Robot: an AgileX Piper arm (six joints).
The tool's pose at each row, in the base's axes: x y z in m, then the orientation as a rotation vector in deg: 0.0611, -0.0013, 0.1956, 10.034, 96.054, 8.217; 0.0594, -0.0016, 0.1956, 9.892, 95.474, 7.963; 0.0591, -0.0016, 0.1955, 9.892, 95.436, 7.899; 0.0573, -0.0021, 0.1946, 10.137, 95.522, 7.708; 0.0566, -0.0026, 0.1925, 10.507, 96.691, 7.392; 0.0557, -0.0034, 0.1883, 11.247, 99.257, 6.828; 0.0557, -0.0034, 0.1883, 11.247, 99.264, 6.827; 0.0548, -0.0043, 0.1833, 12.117, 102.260, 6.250; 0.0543, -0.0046, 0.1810, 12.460, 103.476, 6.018; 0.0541, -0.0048, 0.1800, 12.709, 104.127, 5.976; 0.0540, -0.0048, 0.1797, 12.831, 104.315, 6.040; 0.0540, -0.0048, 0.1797, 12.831, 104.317, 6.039; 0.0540, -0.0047, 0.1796, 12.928, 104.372, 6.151; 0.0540, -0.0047, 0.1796, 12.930, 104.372, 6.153; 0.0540, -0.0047, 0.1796, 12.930, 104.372, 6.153
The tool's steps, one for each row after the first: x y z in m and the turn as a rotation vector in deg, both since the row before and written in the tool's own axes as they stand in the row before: 0.0001, -0.0003, -0.0017, 0.025, -0.600, -0.224; 0.0001, 0.0000, -0.0003, 0.038, -0.044, -0.037; 0.0010, -0.0007, -0.0017, 0.279, 0.063, 0.045; 0.0020, -0.0009, -0.0005, 0.537, 1.125, 0.013; 0.0040, -0.0016, -0.0004, 1.043, 2.487, 0.058; 0.0000, 0.0000, 0.0000, 0.001, 0.007, -0.001; 0.0048, -0.0019, 0.0000, 1.154, 2.918, 0.120; 0.0022, -0.0008, 0.0000, 0.458, 1.186, 0.043; 0.0010, -0.0004, 0.0001, 0.224, 0.645, 0.112; 0.0003, -0.0001, 0.0000, 0.040, 0.196, 0.107; 0.0000, 0.0000, 0.0000, 0.001, 0.002, -0.001; 0.0001, 0.0001, 0.0000, -0.019, 0.069, 0.122; 0.0000, 0.0000, 0.0000, 0.000, 0.000, 0.002; 0.0000, 0.0000, 0.0000, 0.000, 0.000, 0.000
